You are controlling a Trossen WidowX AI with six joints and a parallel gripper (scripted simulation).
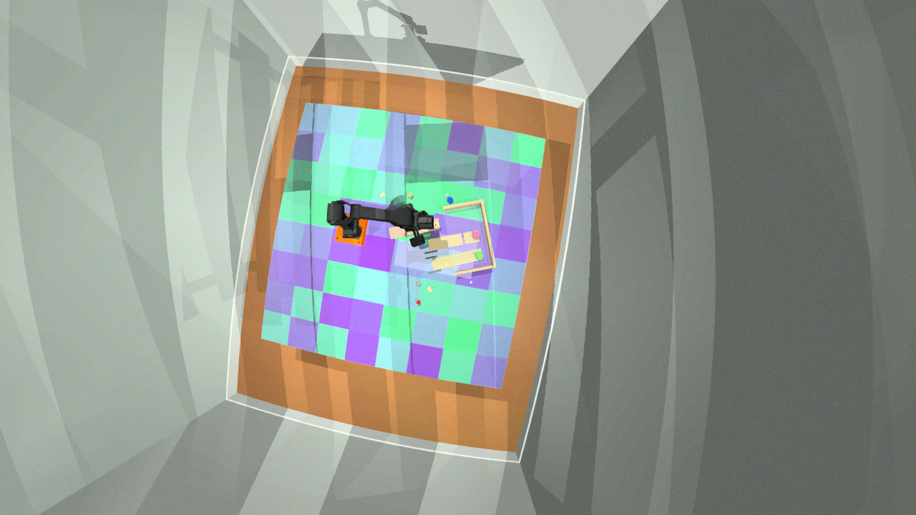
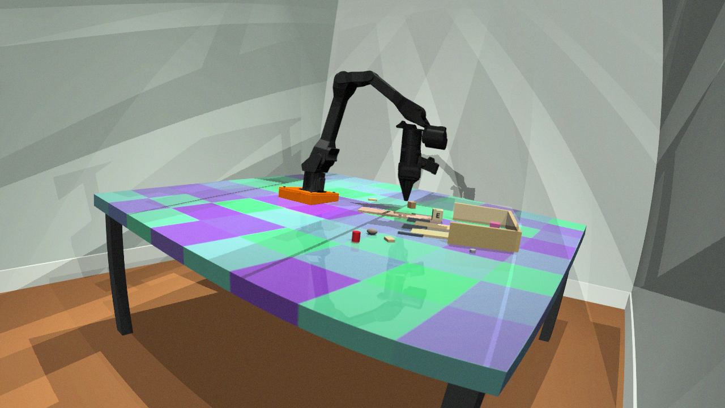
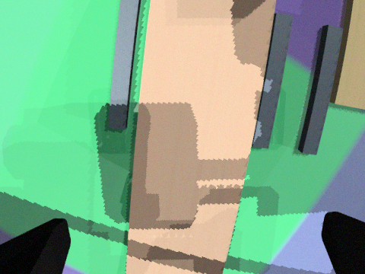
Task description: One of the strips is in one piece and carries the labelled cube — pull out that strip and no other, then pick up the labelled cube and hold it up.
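Right now my gripper tip is 5 cm above the tan strip and 1 cm past it. Also, from my gripper tip: red cylinder (34 cm to the right, 10 cm ahead, 4 cm below); then grey pebble (26 cm to the right, 8 cm ahead, 5 cm below); then labelled cube (9 cm ahead, 4 cm to the left, 3 cm below).
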